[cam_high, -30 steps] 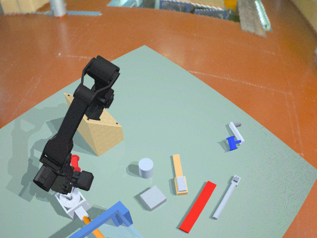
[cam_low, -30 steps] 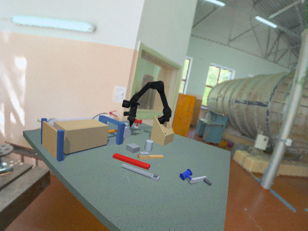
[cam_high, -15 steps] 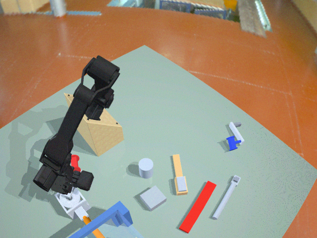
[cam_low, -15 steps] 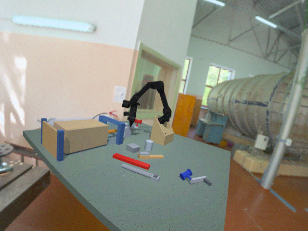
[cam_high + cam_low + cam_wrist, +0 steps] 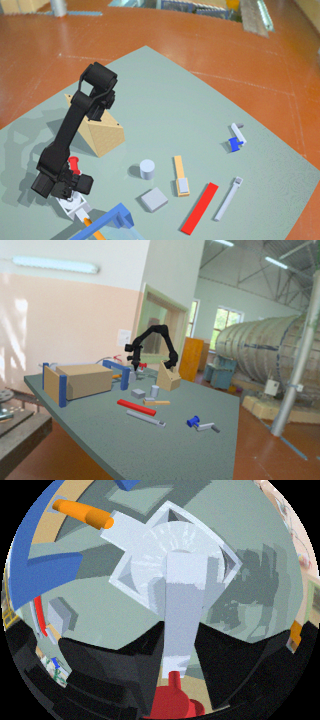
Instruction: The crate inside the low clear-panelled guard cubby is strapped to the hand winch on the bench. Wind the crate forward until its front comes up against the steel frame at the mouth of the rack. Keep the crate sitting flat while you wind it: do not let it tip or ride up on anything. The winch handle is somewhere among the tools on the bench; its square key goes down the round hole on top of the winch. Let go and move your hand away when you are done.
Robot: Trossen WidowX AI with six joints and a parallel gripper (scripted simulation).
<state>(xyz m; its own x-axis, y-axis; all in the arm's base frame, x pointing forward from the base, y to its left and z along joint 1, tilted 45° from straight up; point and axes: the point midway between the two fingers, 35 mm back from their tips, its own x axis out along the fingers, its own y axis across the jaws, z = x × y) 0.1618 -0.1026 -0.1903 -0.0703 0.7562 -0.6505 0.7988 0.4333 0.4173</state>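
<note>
Now: the winch handle 2 cm above my gripper tip, 1 cm to the left of it and 1 cm behind it. The rest, counted from my gripper tip: pale grey winch 7 cm below, 5 cm to the right, 1 cm ahead; red knob 5 cm above, 4 cm to the left, 3 cm behind; blue frame 19 cm ahead, 3 cm to the right, 1 cm above.
</note>
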